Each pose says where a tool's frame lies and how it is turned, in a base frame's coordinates. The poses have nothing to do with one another.
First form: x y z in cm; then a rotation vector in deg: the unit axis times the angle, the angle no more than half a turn.
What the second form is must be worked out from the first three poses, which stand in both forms.
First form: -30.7, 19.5, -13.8, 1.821, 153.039, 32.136
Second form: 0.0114, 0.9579, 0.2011, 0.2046, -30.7, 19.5, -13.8
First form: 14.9, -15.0, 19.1, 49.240, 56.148, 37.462
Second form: 0.3926, 0.4477, 0.2987, 0.7458, 14.9, -15.0, 19.1
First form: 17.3, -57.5, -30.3, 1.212, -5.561, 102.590
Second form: 0.0092, -0.0423, 0.7800, 0.6242, 17.3, -57.5, -30.3
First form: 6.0, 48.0, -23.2, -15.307, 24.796, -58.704
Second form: -0.1264, 0.2048, -0.4848, 0.8409, 6.0, 48.0, -23.2
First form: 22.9, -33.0, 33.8, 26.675, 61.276, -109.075
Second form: 0.1874, 0.4304, -0.7661, 0.4390, 22.9, -33.0, 33.8
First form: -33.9, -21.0, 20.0, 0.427, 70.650, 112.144
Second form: 0.0029, 0.4880, 0.7746, 0.4024, -33.9, -21.0, 20.0
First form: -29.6, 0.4, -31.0, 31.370, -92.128, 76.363
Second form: 0.2236, -0.6567, 0.5443, 0.4717, -29.6, 0.4, -31.0
